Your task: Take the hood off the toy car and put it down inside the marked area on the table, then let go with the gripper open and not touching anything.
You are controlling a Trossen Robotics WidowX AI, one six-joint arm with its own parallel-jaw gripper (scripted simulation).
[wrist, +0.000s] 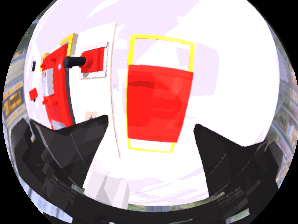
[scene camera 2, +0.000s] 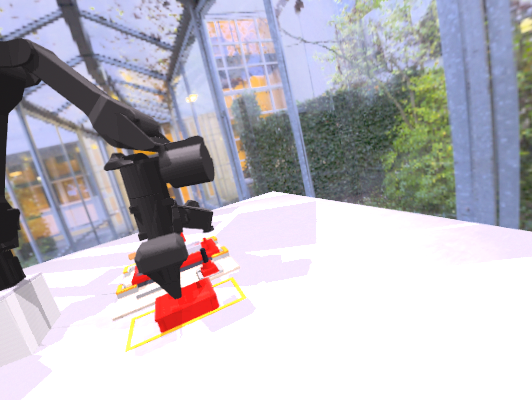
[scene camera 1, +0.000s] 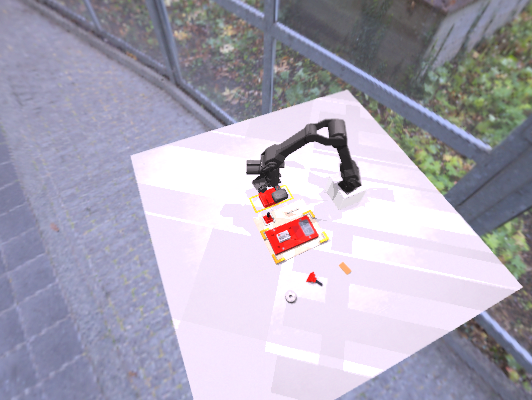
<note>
My gripper point(scene camera 2: 176, 284) is open, with nothing in its grasp. Also in view: a red toy car point(scene camera 1: 301, 230).
The red toy car also shows in the wrist view point(wrist: 59, 107). My gripper shows as well in the wrist view point(wrist: 152, 124).
</note>
